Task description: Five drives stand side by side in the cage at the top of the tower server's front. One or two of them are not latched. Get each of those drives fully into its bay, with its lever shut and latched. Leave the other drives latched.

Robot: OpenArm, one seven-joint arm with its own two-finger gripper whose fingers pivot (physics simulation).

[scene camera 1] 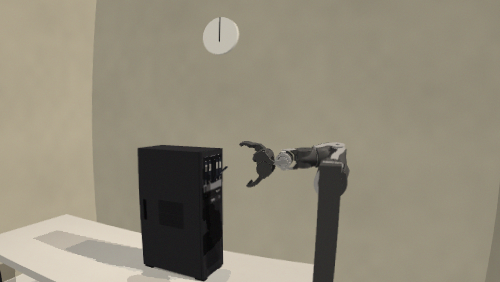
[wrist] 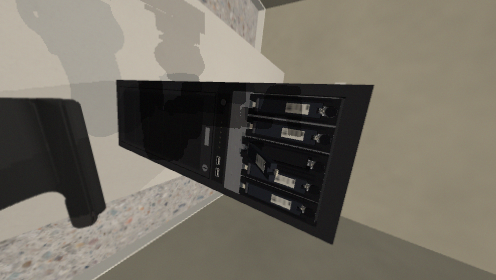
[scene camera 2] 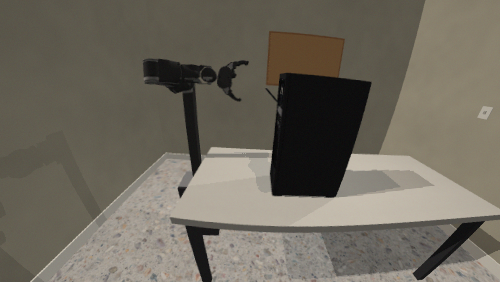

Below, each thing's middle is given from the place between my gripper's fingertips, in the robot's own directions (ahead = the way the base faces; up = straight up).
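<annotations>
There is the black tower server (scene camera 2: 314, 138), and I see it 300 mm ahead of my hand, 60 mm to the right of it and 230 mm below it.
</annotations>
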